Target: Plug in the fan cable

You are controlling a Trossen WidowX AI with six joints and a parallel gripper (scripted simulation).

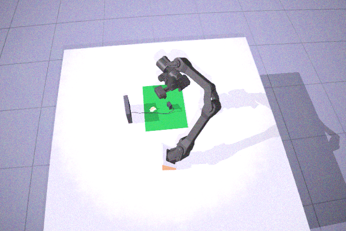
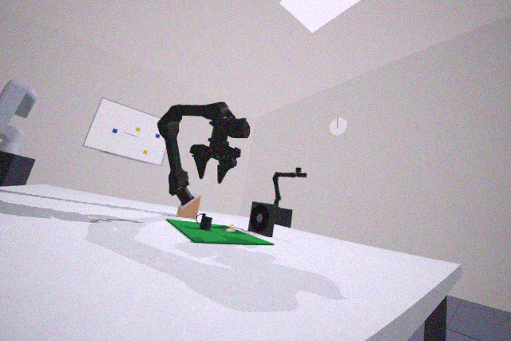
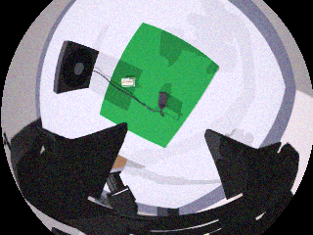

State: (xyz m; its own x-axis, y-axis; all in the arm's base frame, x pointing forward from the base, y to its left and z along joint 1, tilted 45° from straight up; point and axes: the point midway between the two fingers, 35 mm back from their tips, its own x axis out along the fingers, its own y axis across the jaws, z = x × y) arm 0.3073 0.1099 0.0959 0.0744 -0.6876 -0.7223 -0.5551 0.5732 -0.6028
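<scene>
My gripper tip is now 13 cm above the dark plug, 1 cm to the right of it and 1 cm short of it. The rest, counted from my gripper tip: black fan 24 cm to the left, 10 cm below, 5 cm behind; four-pin header 16 cm below, 11 cm to the left, 2 cm behind; green board 17 cm below, 4 cm to the left, 1 cm ahead.
</scene>
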